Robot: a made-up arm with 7 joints. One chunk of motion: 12 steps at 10 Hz.
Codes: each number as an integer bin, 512 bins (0 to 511) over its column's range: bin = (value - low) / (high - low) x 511, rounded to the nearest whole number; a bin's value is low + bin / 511 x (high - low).
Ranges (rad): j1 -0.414..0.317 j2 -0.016..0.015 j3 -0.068..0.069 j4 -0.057..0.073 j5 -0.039..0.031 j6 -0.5..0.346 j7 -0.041..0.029
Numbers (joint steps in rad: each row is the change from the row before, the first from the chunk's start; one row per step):
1: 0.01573 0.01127 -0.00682 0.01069 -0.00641 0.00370 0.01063
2: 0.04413 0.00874 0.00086 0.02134 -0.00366 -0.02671 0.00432
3: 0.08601 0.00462 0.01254 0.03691 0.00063 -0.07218 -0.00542
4: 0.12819 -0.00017 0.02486 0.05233 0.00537 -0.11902 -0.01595
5: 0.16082 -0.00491 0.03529 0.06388 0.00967 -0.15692 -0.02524
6: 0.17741 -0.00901 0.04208 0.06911 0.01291 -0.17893 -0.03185
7: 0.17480 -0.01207 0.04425 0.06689 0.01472 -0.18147 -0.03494
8: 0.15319 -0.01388 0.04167 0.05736 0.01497 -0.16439 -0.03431
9: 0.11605 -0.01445 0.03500 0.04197 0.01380 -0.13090 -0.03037
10: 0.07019 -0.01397 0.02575 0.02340 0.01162 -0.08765 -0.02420
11: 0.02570 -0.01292 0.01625 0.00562 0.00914 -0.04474 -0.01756
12: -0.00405 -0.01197 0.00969 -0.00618 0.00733 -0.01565 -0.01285
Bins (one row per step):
1: 300 450 228 266 238 304 377
2: 320 408 257 308 258 286 331
3: 350 340 300 369 289 258 260
4: 379 261 346 430 324 230 183
5: 402 183 385 475 355 207 115
6: 413 115 411 496 379 194 67
7: 412 65 419 487 392 192 44
8: 396 35 409 450 394 203 49
9: 371 26 384 389 385 223 78
10: 338 33 350 316 370 249 123
11: 307 51 314 246 351 275 171
12: 287 66 290 200 338 293 205

